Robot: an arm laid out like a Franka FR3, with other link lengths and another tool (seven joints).
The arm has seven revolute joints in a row. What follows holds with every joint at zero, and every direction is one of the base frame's.
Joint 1 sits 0.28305 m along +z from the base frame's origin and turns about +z.
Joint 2 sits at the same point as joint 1 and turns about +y.
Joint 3 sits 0.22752 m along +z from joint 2 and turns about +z.
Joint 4 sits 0.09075 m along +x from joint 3 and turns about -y.
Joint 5 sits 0.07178 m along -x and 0.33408 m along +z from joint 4 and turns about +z.
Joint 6 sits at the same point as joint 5 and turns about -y.
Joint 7 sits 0.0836 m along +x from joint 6 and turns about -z.
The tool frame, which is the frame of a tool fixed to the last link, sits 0.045 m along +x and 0.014 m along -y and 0.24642 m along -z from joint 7; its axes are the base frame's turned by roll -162, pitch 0 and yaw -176.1 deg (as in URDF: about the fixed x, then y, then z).
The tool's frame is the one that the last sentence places.
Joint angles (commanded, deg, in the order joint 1, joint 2, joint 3, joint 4, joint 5, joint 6, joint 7), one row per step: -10.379 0.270 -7.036 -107.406 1.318 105.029 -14.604; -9.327 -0.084 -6.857 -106.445 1.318 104.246 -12.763; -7.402 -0.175 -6.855 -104.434 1.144 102.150 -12.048; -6.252 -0.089 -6.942 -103.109 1.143 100.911 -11.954; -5.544 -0.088 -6.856 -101.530 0.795 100.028 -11.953; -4.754 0.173 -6.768 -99.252 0.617 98.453 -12.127; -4.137 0.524 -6.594 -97.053 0.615 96.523 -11.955; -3.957 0.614 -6.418 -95.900 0.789 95.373 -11.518
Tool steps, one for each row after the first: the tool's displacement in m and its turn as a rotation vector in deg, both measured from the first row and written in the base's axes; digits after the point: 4 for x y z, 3 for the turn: 0.0044 0.0096 0.0094 -0.168 -0.460 -0.591; 0.0093 0.0264 0.0221 -0.326 -0.409 0.712; 0.0122 0.0362 0.0294 -0.331 -0.408 1.705; 0.0167 0.0418 0.0403 -0.819 -1.007 2.587; 0.0209 0.0491 0.0529 -1.105 -1.404 3.690; 0.0227 0.0566 0.0631 -1.120 -1.321 4.331; 0.0228 0.0605 0.0691 -0.947 -1.266 4.241
